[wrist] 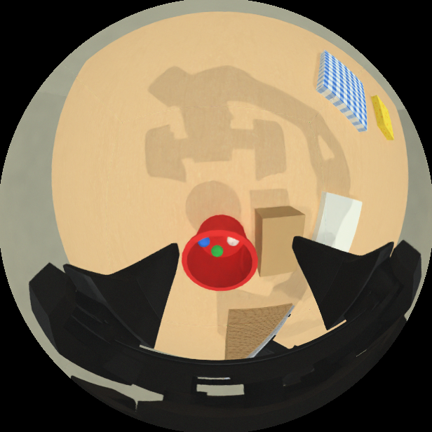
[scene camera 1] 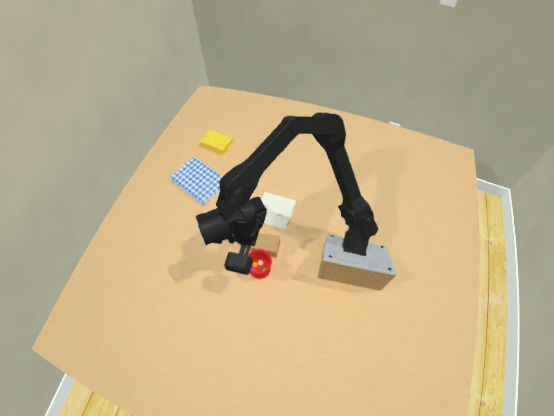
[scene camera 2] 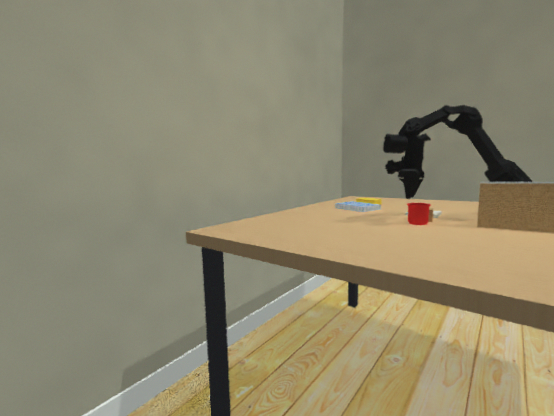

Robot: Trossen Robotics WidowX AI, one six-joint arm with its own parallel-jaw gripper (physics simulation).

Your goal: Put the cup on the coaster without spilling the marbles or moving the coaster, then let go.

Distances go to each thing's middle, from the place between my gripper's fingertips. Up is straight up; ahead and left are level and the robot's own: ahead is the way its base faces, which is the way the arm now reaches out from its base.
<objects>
Now: hand 30 mm past the red cup (wrist: 237, 264), 10 mm to the right of it and 50 mm above it. The rest, counted from my hand: white square coaster (scene camera 1: 279, 209) 20 mm behind, 190 mm to the right, 80 mm below.
</objects>
